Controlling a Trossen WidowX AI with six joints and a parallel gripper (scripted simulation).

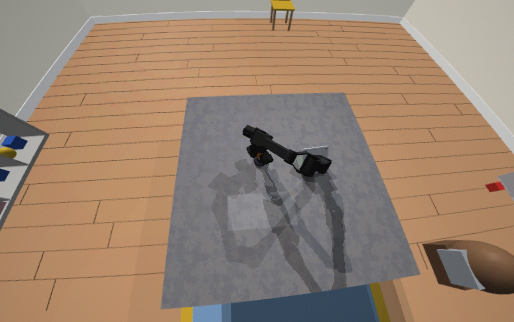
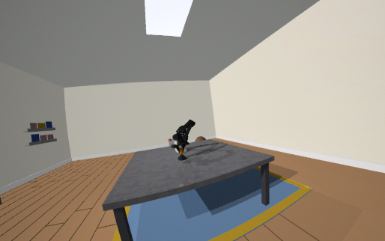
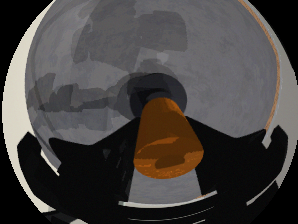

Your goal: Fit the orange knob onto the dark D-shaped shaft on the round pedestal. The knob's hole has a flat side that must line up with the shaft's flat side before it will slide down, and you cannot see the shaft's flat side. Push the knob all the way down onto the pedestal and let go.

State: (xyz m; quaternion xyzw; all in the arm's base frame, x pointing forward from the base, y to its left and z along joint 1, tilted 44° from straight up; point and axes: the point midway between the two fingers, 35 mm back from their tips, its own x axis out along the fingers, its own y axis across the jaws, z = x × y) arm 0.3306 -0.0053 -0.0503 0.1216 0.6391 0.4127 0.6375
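Now: the orange knob 2 cm above my gripper tip. Round my gripper tip: dark round pedestal 4 cm below.
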